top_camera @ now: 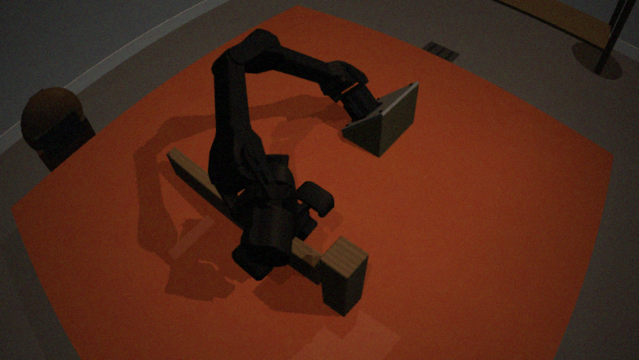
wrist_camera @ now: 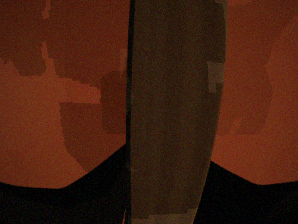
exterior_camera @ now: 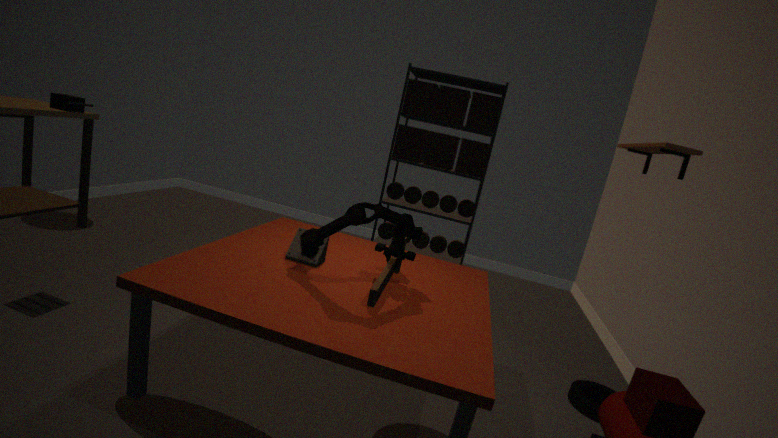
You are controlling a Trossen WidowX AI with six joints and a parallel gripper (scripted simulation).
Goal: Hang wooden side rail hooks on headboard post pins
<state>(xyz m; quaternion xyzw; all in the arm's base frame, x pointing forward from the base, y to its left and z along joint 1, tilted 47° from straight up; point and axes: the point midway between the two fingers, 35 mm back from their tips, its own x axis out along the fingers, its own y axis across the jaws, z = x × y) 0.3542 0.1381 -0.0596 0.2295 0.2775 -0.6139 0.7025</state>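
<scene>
Now: the wooden headboard post 10 mm behind my gripper tip, 120 mm to the left of it and 40 mm above it.
</scene>
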